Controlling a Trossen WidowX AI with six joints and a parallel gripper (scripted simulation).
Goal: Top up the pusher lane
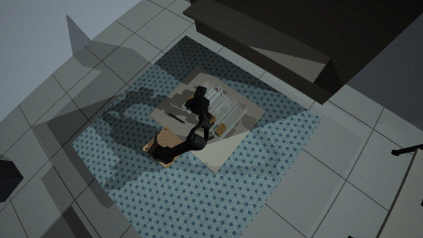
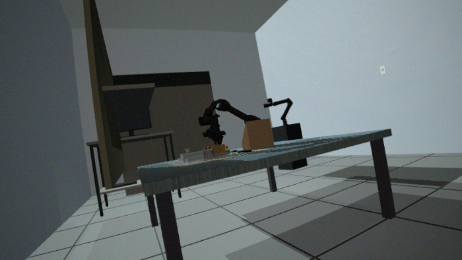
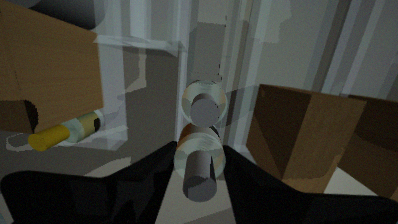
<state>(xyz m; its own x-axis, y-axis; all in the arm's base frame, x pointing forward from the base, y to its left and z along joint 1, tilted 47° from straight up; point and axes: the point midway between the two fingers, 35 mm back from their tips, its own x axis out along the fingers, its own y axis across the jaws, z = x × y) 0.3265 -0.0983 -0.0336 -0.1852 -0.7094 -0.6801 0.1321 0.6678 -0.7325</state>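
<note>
The mat is 5 cm below my gripper tip and 5 cm ahead of it. The rest, counted from my gripper tip: grey lid 13 cm ahead, 11 cm to the left, 3 cm below.
</note>
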